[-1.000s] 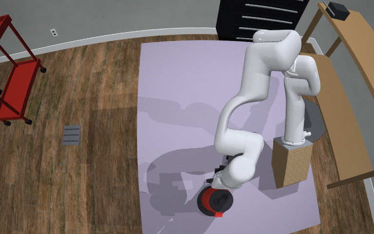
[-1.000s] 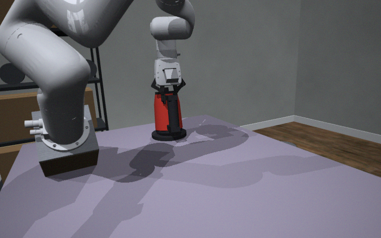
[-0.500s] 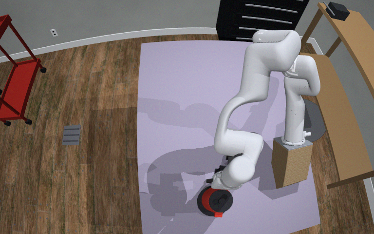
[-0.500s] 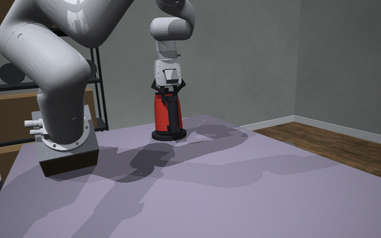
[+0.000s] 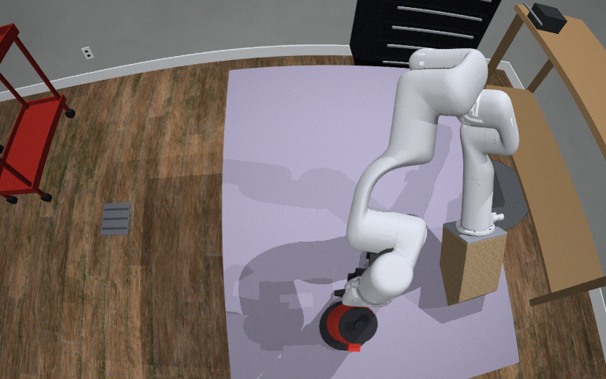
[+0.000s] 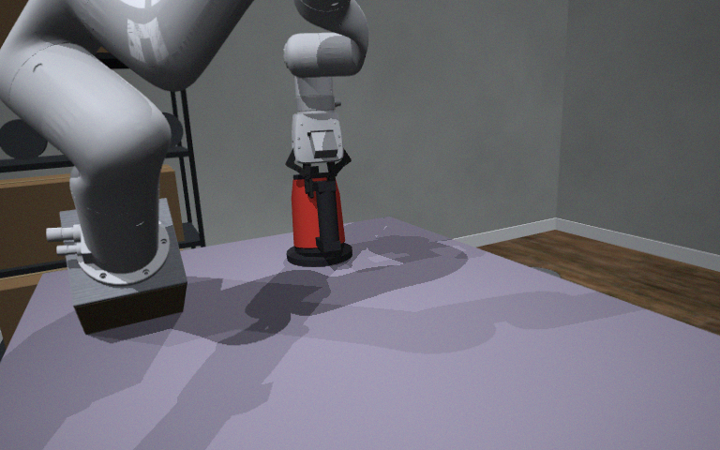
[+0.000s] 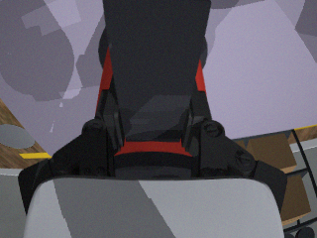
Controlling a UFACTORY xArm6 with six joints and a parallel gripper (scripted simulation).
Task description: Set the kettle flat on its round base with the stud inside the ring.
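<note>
The red kettle is 30 mm to the left of my hand and 50 mm below it. Round my hand: round dark base (10 mm ahead, 60 mm to the left, 160 mm below).
</note>
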